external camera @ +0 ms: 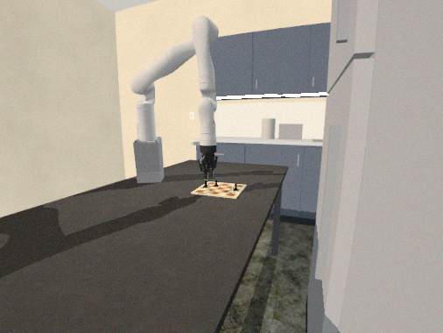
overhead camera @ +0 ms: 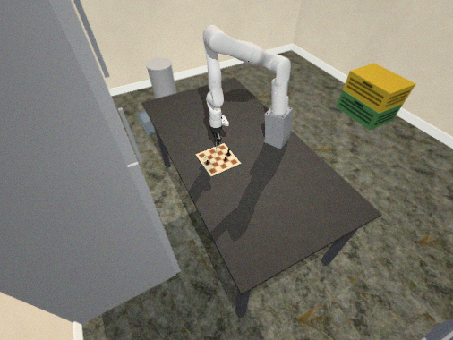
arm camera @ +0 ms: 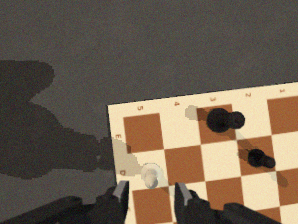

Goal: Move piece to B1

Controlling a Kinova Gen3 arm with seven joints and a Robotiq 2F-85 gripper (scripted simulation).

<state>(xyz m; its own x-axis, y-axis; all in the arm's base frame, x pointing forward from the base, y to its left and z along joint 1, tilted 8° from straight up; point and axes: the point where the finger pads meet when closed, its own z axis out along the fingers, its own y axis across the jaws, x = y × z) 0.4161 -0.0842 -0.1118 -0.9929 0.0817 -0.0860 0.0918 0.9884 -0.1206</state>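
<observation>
My hand is 6 cm above the pale white piece. From my hand the other things lie so: chessboard 3 cm ahead, 8 cm to the left, 8 cm below; black piece 5 cm behind, 7 cm to the left, 5 cm below.
</observation>
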